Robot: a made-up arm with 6 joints. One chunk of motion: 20 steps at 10 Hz.
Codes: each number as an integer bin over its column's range. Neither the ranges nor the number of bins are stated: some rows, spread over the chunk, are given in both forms.
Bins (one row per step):
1: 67 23 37 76 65 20
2: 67 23 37 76 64 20
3: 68 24 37 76 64 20
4: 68 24 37 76 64 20
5: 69 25 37 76 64 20
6: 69 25 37 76 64 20
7: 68 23 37 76 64 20
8: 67 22 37 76 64 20
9: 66 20 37 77 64 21
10: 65 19 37 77 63 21
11: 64 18 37 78 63 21
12: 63 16 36 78 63 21
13: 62 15 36 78 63 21
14: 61 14 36 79 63 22
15: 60 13 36 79 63 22
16: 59 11 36 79 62 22
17: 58 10 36 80 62 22
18: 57 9 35 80 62 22
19: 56 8 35 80 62 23
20: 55 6 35 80 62 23
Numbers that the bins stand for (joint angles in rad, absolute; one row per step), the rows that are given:
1: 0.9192 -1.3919 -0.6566 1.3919 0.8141 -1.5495
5: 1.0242 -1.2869 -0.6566 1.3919 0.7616 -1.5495
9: 0.8667 -1.5495 -0.6566 1.4444 0.7616 -1.4970
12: 0.7091 -1.7596 -0.7091 1.4970 0.7091 -1.4970
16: 0.4990 -2.0222 -0.7091 1.5495 0.6566 -1.4444
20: 0.2889 -2.2848 -0.7616 1.6020 0.6566 -1.3919
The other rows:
2: 0.9192 -1.3919 -0.6566 1.3919 0.7616 -1.5495
3: 0.9717 -1.3394 -0.6566 1.3919 0.7616 -1.5495
4: 0.9717 -1.3394 -0.6566 1.3919 0.7616 -1.5495
6: 1.0242 -1.2869 -0.6566 1.3919 0.7616 -1.5495
7: 0.9717 -1.3919 -0.6566 1.3919 0.7616 -1.5495
8: 0.9192 -1.4444 -0.6566 1.3919 0.7616 -1.5495
10: 0.8141 -1.6020 -0.6566 1.4444 0.7091 -1.4970
11: 0.7616 -1.6545 -0.6566 1.4970 0.7091 -1.4970
13: 0.6566 -1.8121 -0.7091 1.4970 0.7091 -1.4970
14: 0.6040 -1.8646 -0.7091 1.5495 0.7091 -1.4444
15: 0.5515 -1.9172 -0.7091 1.5495 0.7091 -1.4444
17: 0.4465 -2.0747 -0.7091 1.6020 0.6566 -1.4444
18: 0.3939 -2.1273 -0.7616 1.6020 0.6566 -1.4444
19: 0.3414 -2.1798 -0.7616 1.6020 0.6566 -1.3919

